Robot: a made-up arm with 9 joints. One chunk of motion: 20 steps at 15 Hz.
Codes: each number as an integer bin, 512 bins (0 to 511) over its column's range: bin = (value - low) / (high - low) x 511, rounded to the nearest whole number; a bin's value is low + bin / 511 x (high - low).
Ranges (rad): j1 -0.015..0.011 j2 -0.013..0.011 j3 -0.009..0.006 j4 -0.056..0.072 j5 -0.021..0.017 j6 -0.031..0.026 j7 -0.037..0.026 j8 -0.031..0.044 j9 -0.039..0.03
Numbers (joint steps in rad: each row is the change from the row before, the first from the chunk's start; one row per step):
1: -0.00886 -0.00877 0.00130 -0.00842 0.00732 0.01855 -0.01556 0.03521 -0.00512
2: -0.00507 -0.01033 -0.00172 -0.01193 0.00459 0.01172 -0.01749 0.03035 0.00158
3: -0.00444 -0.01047 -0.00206 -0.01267 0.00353 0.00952 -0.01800 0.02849 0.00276
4: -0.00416 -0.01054 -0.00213 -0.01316 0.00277 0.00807 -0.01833 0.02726 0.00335
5: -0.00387 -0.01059 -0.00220 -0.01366 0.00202 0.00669 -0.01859 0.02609 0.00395
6: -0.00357 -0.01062 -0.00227 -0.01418 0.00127 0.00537 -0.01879 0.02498 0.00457
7: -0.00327 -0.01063 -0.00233 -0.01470 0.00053 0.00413 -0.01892 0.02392 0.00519
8: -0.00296 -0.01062 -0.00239 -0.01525 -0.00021 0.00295 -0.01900 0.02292 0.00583
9: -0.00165 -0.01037 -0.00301 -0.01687 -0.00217 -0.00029 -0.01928 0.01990 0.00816
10: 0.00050 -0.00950 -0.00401 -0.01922 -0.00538 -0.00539 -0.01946 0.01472 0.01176
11: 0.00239 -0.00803 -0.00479 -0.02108 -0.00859 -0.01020 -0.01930 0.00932 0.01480
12: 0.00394 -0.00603 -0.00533 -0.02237 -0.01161 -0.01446 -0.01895 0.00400 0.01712
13: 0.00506 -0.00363 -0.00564 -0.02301 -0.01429 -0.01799 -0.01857 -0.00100 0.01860
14: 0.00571 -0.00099 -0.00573 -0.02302 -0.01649 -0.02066 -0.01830 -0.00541 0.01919
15: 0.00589 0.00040 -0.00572 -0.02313 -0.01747 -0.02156 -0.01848 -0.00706 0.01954
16: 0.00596 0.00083 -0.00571 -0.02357 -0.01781 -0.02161 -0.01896 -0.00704 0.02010
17: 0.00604 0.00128 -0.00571 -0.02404 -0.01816 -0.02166 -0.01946 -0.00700 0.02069
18: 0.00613 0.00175 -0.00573 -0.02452 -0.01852 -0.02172 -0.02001 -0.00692 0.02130
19: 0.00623 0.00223 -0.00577 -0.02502 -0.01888 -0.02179 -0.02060 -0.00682 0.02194
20: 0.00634 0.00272 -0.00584 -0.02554 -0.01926 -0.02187 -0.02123 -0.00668 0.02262
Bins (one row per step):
1: 121 90 351 190 381 444 174 451 251
2: 195 57 248 176 344 383 158 418 301
3: 208 54 236 173 330 363 154 405 309
4: 213 52 234 171 320 350 151 397 314
5: 219 51 232 169 310 338 149 389 318
6: 225 51 229 167 299 326 148 381 323
7: 231 50 227 165 290 315 147 374 327
8: 237 51 225 163 280 304 146 367 332
9: 262 56 204 156 253 275 144 347 349
10: 305 75 170 147 210 230 142 312 376
11: 342 106 143 139 167 186 144 275 398
12: 372 148 125 134 126 148 146 238 416
13: 394 200 114 132 90 117 149 204 427
14: 407 256 111 132 61 93 152 174 431
15: 411 285 112 131 47 85 150 163 434
16: 412 294 112 129 43 84 146 163 438
17: 414 304 112 128 38 84 142 164 442
18: 415 314 111 126 33 83 138 164 447
19: 417 324 110 124 29 83 133 165 451
20: 419 335 108 122 23 82 128 166 456

